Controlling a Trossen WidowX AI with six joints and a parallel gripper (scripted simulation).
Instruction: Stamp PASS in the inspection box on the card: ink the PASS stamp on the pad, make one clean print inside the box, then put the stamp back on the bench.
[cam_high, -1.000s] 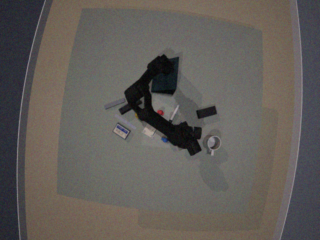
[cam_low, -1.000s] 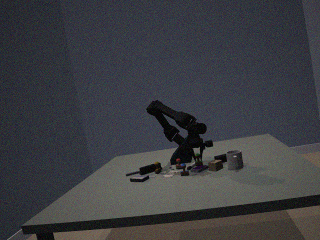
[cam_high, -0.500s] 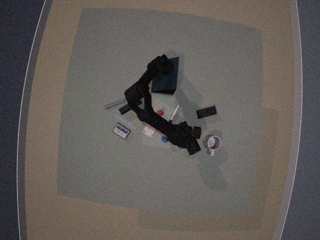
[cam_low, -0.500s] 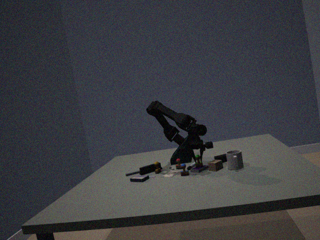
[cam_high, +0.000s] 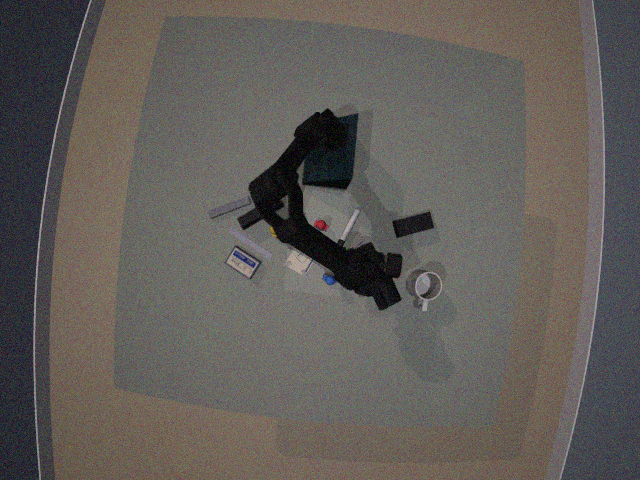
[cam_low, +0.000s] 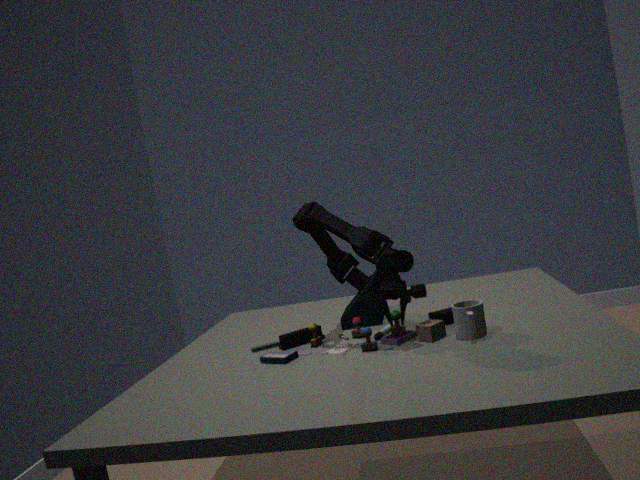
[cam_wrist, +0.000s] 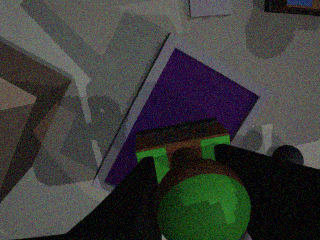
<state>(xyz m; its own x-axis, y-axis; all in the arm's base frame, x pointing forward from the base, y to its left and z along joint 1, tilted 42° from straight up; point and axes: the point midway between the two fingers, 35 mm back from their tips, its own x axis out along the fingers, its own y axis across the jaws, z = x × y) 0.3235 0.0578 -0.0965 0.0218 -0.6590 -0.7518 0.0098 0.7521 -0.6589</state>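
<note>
The green-knobbed stamp lies right at my gripper tip. From my gripper tip the other things lie so: tan block: 3 cm ahead, 9 cm to the left, 2 cm below; marker: 7 cm behind, 5 cm to the right, 3 cm below; purple ink pad: 4 cm below.
</note>
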